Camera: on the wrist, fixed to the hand. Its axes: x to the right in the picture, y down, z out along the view.
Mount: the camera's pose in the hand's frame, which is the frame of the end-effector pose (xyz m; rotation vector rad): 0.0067 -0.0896 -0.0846 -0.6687 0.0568 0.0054
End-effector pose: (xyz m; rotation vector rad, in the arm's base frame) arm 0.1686 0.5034 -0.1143 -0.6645 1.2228 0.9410
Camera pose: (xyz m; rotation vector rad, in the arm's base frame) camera 0.2071 0.3906 -0.1463 -1.2176 0.9464 1.3567
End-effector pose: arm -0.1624 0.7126 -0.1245 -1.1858 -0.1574 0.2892
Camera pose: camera -0.1206 0.6086 -0.0729 -1.8552 -0.2094 0.2107
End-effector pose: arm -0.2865 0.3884 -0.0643 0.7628 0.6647 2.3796
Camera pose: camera -0.3141 0.4339 -0.1756 0.3998 -0.1301 2.4051
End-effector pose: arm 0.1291 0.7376 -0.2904 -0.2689 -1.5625 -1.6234
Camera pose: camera 0.0967 0.6465 -0.3671 -0.5703 -0.9295 -2.0883
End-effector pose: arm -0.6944 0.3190 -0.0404 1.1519 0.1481 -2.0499
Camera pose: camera -0.6986 0.4151 -0.1177 0.7788 0.7899 -1.7488
